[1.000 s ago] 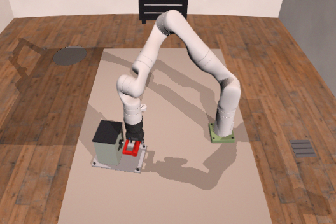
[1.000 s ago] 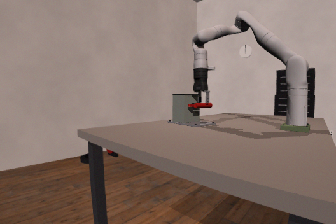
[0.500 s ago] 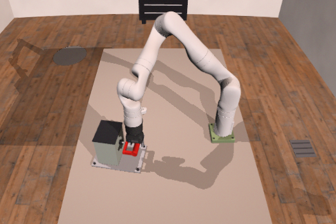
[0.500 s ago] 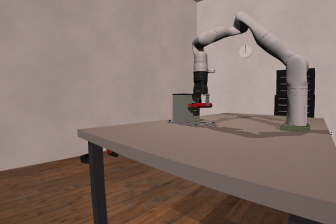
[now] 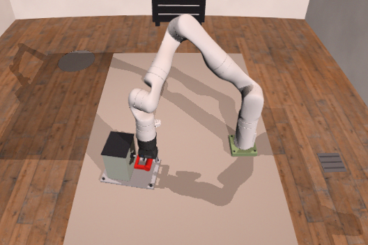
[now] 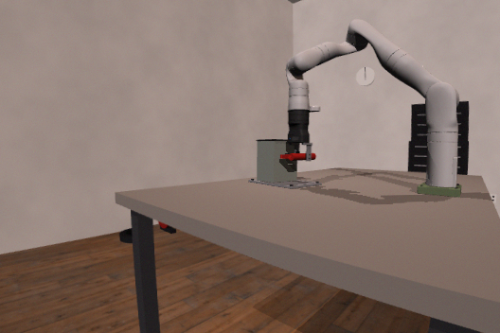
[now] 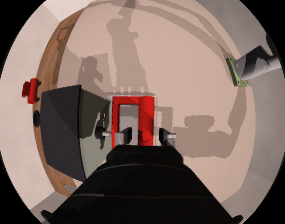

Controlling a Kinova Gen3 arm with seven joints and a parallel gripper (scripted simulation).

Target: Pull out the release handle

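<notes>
Now: the grey baseplate 10 cm below my hand, 9 cm ahead of it and 2 cm to the right of it.
</notes>
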